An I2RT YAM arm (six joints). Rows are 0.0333 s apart.
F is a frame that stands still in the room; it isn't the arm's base.
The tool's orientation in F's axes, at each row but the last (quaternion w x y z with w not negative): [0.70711 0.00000 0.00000 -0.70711]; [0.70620 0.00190 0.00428 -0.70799]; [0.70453 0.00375 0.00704 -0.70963]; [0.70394 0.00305 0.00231 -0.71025]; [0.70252 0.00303 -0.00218 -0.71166]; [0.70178 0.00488 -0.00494 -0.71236]
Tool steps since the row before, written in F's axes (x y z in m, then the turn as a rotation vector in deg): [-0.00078 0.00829 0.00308 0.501 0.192 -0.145]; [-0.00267 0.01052 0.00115 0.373 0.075 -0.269]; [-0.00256 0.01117 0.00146 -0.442 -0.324 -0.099]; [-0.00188 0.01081 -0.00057 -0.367 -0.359 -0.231]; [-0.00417 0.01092 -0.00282 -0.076 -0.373 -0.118]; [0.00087 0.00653 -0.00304 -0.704 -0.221 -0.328]
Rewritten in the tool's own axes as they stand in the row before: [-0.00829 -0.00078 0.00308 -0.192 0.501 -0.145]; [-0.01052 -0.00270 0.00105 -0.074 0.374 -0.268]; [-0.01117 -0.00265 0.00128 0.329 -0.439 -0.096]; [-0.01079 -0.00198 -0.00065 0.364 -0.364 -0.228]; [-0.01086 -0.00433 -0.00280 0.374 -0.072 -0.117]; [-0.00654 0.00073 -0.00305 0.232 -0.705 -0.318]
